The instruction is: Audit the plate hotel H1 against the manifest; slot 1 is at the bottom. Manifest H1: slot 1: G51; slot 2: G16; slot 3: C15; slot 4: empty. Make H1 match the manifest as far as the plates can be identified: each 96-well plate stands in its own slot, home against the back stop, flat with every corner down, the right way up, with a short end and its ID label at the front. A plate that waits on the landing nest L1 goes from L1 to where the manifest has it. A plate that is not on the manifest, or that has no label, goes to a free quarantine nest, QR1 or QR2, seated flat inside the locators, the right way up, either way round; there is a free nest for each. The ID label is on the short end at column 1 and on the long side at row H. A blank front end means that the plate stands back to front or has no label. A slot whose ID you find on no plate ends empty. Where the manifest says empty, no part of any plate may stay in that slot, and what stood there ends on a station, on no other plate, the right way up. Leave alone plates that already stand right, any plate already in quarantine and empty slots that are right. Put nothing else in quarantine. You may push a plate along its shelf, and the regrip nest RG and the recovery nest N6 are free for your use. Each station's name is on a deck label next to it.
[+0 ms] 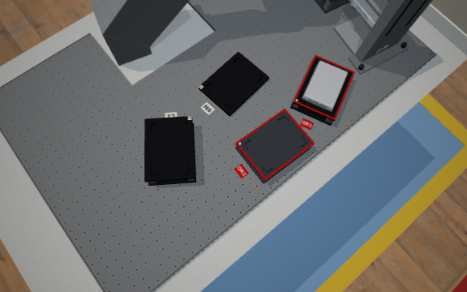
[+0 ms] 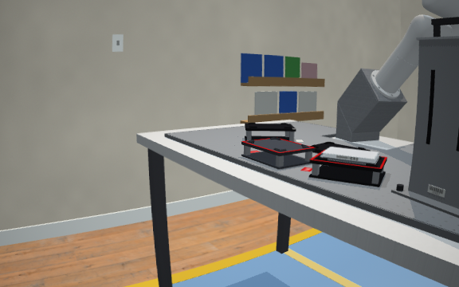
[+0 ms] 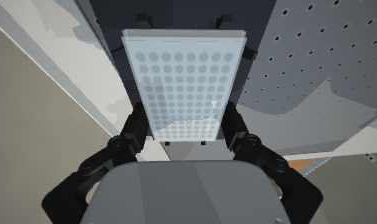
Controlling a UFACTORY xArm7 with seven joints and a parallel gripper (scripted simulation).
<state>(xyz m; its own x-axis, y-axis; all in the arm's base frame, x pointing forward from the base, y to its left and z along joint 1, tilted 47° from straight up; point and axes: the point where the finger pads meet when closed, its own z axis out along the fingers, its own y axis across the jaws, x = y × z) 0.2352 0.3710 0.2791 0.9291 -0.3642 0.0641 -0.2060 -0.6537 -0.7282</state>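
Right now the regrip nest RG is 10 mm ahead of my hand and 20 mm below it. Also, from my hand: RG deck label: 90 mm behind, 20 mm to the left, 80 mm below; H1 deck label: 160 mm ahead, 60 mm to the left, 80 mm below; plate hotel H1: 270 mm ahead, 60 mm to the right, 70 mm above.
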